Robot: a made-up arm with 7 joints. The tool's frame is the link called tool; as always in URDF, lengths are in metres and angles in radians. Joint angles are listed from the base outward. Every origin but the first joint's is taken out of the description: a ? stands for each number. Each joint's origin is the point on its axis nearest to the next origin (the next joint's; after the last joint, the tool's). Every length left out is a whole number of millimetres.
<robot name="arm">
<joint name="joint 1" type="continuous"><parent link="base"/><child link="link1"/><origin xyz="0.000 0.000 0.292" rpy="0.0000 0.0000 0.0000"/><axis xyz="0 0 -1"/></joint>
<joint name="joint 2" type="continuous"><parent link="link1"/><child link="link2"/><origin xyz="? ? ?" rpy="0.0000 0.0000 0.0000"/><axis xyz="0 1 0"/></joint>
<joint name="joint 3" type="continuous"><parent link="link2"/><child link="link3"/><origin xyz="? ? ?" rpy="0.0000 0.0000 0.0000"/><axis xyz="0 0 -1"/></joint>
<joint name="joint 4" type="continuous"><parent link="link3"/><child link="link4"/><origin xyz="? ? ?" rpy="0.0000 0.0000 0.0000"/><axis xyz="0 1 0"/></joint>
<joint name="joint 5" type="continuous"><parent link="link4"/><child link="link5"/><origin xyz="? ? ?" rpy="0.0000 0.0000 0.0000"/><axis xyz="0 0 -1"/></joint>
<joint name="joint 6" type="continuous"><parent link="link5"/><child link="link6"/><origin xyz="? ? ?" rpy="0.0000 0.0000 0.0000"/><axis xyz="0 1 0"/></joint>
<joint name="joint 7" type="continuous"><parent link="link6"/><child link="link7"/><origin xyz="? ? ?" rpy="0.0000 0.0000 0.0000"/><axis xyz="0 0 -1"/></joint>
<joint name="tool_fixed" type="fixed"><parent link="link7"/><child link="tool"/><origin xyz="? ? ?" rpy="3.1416 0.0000 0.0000"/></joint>
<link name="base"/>
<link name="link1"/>
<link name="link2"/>
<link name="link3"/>
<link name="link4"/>
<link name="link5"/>
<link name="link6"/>
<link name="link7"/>
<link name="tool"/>
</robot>
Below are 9 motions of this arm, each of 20 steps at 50 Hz.
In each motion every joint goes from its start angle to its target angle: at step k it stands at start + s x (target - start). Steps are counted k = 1, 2, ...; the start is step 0. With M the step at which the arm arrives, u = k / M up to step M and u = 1 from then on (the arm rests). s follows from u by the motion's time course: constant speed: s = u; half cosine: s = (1 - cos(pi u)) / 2; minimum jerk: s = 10 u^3 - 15 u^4 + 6 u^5.
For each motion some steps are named. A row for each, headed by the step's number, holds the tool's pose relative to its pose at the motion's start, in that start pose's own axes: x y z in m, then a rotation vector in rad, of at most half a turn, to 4 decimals.
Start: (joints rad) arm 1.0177 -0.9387 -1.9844 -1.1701 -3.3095 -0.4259 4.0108
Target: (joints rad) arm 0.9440 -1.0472 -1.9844 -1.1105 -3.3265 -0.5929 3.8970
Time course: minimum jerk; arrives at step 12
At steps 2, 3, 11, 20:
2: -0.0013 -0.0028 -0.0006 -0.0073 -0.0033 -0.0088
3: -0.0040 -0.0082 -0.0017 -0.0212 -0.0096 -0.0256
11: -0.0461 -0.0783 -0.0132 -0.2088 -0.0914 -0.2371
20: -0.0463 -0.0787 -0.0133 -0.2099 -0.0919 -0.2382

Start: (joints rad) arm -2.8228 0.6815 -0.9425 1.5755 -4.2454 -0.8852 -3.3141
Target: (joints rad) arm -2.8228 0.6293 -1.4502 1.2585 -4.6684 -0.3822 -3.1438
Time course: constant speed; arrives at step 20
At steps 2, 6, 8, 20:
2: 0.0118 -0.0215 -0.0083 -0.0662 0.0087 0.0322
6: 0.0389 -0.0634 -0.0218 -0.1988 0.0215 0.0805
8: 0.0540 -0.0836 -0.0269 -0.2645 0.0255 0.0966
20: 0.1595 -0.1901 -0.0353 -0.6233 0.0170 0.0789

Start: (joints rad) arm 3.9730 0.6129 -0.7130 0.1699 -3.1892 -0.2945 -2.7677
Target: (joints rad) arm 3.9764 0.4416 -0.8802 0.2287 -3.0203 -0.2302 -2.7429
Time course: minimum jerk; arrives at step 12
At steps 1, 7, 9, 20:
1: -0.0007 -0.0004 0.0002 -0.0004 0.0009 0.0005
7: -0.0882 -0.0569 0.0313 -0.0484 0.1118 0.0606
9: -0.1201 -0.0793 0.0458 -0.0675 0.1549 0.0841
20: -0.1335 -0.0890 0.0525 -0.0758 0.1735 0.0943

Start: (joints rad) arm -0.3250 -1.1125 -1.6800 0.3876 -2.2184 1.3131 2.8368
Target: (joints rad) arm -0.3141 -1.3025 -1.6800 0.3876 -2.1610 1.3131 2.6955
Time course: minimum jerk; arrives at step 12
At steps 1, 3, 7, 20:
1: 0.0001 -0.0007 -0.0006 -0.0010 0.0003 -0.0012
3: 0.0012 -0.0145 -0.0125 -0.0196 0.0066 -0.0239
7: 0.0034 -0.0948 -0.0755 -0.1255 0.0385 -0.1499
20: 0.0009 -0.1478 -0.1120 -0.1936 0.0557 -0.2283

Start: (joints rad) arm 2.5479 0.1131 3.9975 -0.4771 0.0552 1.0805 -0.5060
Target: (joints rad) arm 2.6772 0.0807 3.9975 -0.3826 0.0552 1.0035 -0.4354
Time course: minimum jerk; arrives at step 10
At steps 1, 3, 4, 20:
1: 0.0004 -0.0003 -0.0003 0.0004 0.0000 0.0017
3: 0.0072 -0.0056 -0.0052 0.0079 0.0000 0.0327
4: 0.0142 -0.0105 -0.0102 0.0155 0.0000 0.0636
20: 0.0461 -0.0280 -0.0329 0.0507 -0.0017 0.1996

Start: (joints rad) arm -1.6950 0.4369 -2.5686 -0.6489 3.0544 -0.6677 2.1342
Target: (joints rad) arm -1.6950 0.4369 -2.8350 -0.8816 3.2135 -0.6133 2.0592
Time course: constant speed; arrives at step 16
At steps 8, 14, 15, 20:
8: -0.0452 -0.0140 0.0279 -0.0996 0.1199 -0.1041
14: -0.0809 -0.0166 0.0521 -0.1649 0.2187 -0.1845
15: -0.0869 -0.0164 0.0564 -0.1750 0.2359 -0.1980
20: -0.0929 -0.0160 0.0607 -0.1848 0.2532 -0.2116

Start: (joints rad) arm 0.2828 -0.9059 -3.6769 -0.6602 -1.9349 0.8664 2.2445
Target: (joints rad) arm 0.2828 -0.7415 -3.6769 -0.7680 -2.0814 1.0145 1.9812
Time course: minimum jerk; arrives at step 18
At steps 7, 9, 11, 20:
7: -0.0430 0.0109 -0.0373 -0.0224 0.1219 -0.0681
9: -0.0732 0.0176 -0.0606 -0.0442 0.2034 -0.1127
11: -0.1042 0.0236 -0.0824 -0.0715 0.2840 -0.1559
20: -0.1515 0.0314 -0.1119 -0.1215 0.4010 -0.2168

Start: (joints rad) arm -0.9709 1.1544 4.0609 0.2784 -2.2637 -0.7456 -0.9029
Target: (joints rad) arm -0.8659 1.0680 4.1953 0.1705 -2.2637 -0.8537 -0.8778
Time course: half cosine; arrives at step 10
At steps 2, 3, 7, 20:
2: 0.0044 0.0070 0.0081 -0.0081 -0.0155 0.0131
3: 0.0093 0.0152 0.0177 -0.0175 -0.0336 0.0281
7: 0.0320 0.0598 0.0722 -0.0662 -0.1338 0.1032
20: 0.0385 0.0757 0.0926 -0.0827 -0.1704 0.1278

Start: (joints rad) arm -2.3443 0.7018 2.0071 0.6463 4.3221 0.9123 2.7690
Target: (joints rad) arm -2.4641 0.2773 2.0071 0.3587 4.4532 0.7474 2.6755
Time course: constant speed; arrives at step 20
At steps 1, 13, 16, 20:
1: 0.0089 0.0116 0.0119 0.0213 -0.0108 0.0001
13: 0.1183 0.1221 0.1784 0.2768 -0.1556 -0.0074
16: 0.1457 0.1404 0.2258 0.3403 -0.1962 -0.0117
20: 0.1819 0.1583 0.2917 0.4244 -0.2531 -0.0189

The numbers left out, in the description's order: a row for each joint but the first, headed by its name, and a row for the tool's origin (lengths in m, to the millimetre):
joint 2: 0.000 -0.018 0.000
joint 3: 0.000 0.000 0.627
joint 4: 0.000 -0.016 0.000
joint 5: 0.000 0.000 0.332
joint 6: 0.000 0.000 0.000
joint 7: 0.000 0.000 0.064
tool: 0.000 0.000 0.000

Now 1 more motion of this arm.
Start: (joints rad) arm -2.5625 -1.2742 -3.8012 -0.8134 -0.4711 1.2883 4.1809
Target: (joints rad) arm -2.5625 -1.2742 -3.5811 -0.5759 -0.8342 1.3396 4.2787
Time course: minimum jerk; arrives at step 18
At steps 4, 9, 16, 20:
4: -0.0001 0.0040 -0.0068 0.0302 -0.0010 0.0052
9: -0.0045 0.0264 -0.0419 0.1926 -0.0045 0.0224
16: -0.0169 0.0519 -0.0769 0.3661 -0.0062 0.0180
20: -0.0173 0.0525 -0.0776 0.3700 -0.0062 0.0176

